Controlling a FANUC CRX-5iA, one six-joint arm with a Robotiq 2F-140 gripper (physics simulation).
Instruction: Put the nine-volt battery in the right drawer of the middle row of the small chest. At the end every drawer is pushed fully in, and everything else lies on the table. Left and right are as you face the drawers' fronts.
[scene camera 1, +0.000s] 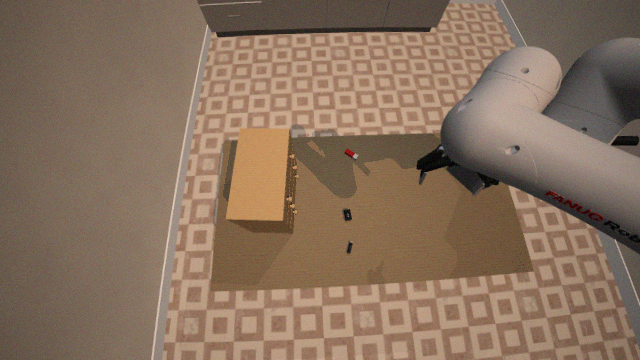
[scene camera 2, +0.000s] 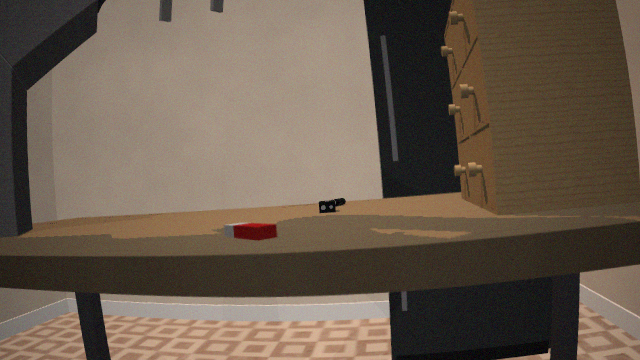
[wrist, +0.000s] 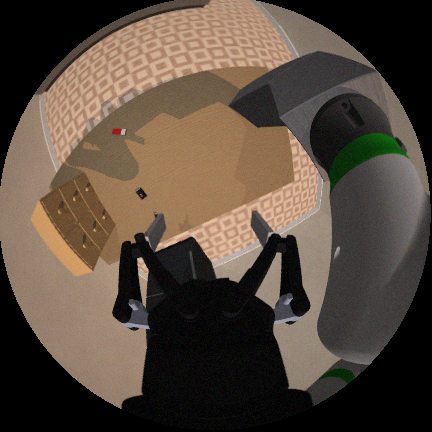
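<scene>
The nine-volt battery, a small black block with two round terminals, lies on the table in front of the chest. The small wooden chest has two columns of three drawers with round knobs, and all the drawers look pushed in. The right middle drawer's knob is on the column nearer the red-and-white object. My gripper is open and empty, high up and well apart from the battery and chest.
A red-and-white block lies on the table toward the cabinets. A small dark cylinder lies beyond the battery on the other side, partly hidden by a finger in the wrist view.
</scene>
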